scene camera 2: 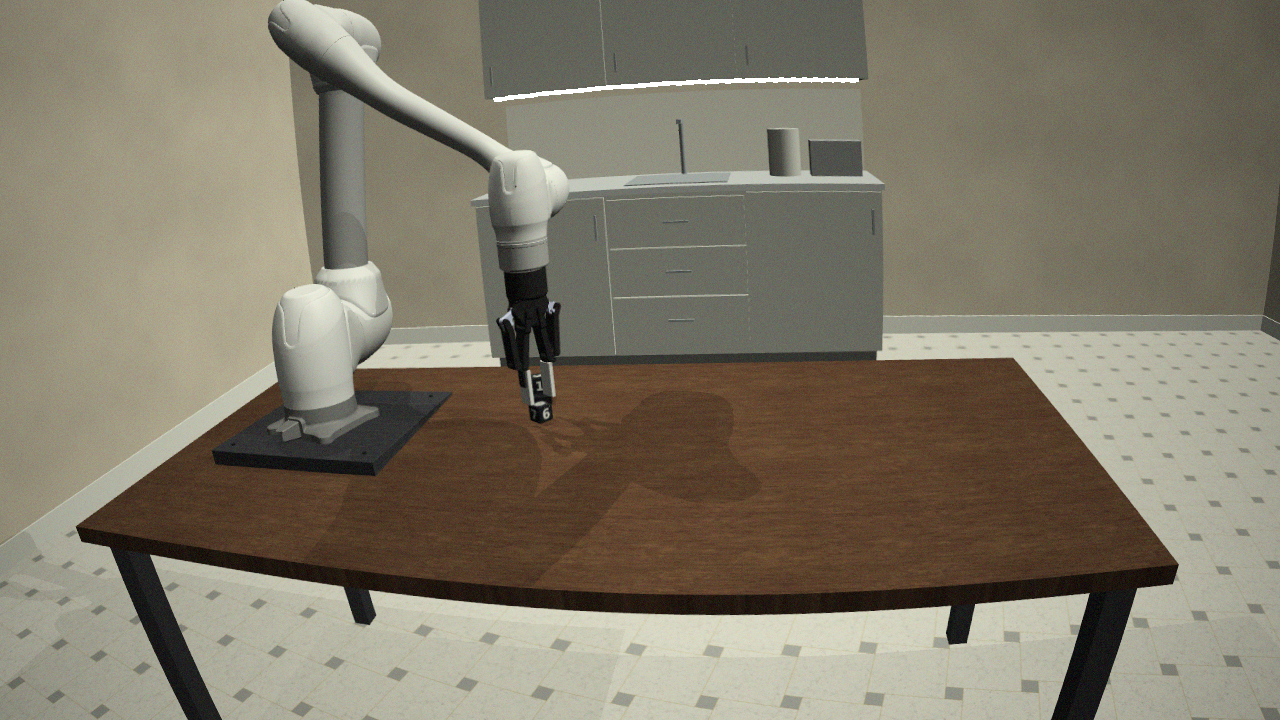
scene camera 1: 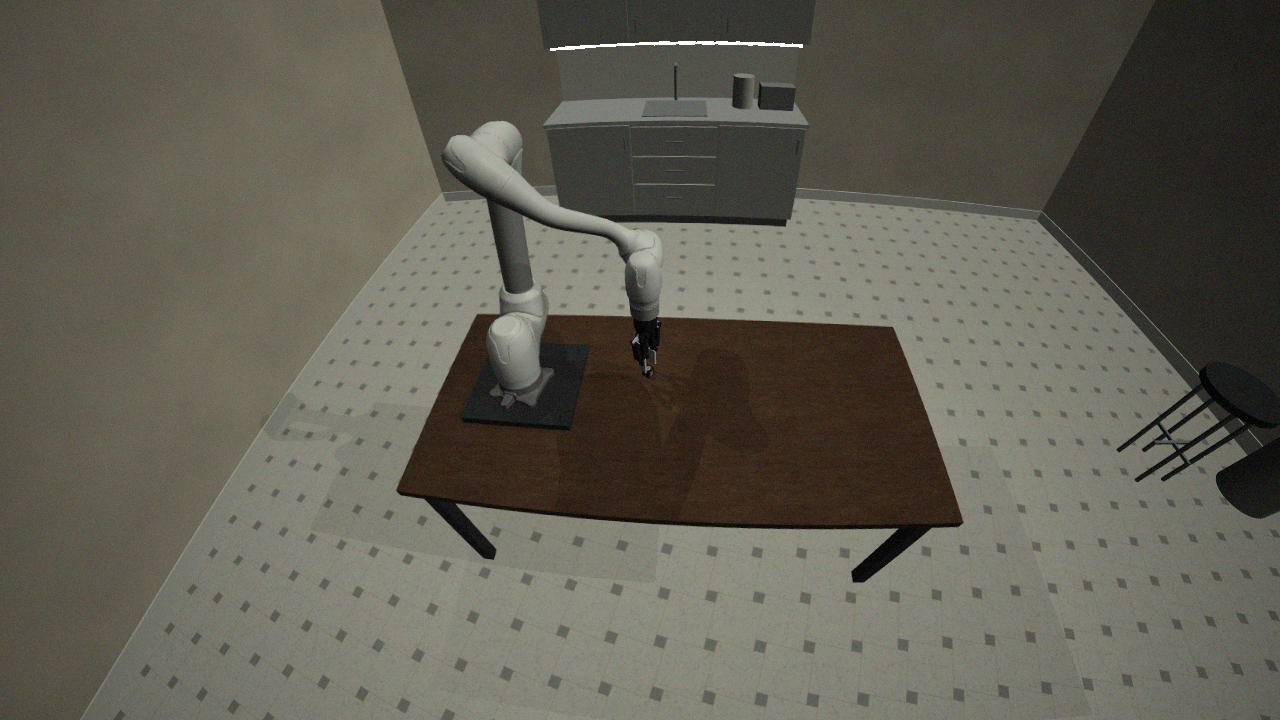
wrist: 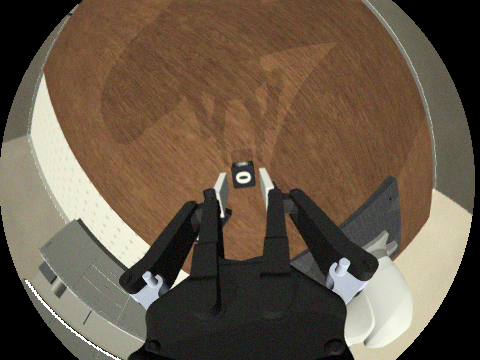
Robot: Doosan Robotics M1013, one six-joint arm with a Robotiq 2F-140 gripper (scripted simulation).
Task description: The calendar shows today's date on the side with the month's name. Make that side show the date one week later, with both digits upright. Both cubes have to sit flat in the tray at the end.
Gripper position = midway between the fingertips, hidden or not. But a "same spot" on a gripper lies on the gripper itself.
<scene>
my gripper: scene camera 2 538,399; scene camera 1; wrist
same spot on my gripper: (wrist: pixel 349 267) = (scene camera 1: pixel 638 344)
</scene>
